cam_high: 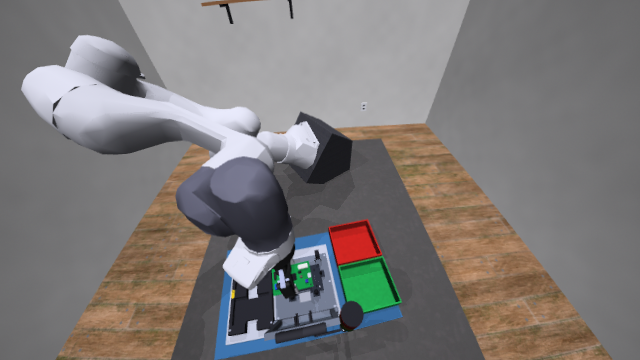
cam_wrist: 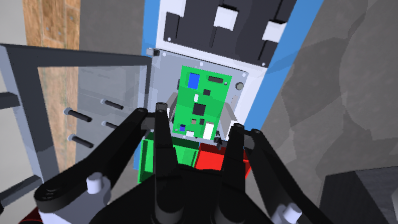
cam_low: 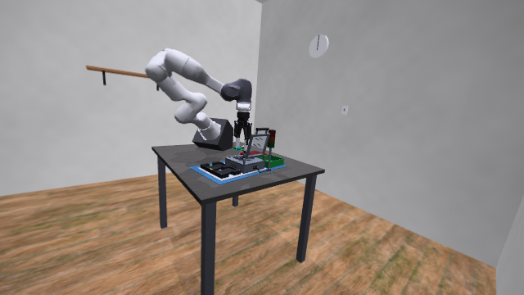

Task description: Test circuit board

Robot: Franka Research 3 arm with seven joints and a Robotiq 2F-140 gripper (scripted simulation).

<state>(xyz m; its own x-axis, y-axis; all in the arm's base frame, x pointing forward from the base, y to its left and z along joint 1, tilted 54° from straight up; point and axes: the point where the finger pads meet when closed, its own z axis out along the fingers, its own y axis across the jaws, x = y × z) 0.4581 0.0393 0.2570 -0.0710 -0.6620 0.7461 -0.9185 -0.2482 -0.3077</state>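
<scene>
Now: hand 80 mm above the dark plate and 30 mm to the right of it. Also, from my hand: latch hook (90 mm to the left, 60 mm below, 60 mm behind); green circuit board (20 mm below); clear lid (120 mm ahead, 30 mm above, 10 mm to the left).
</scene>
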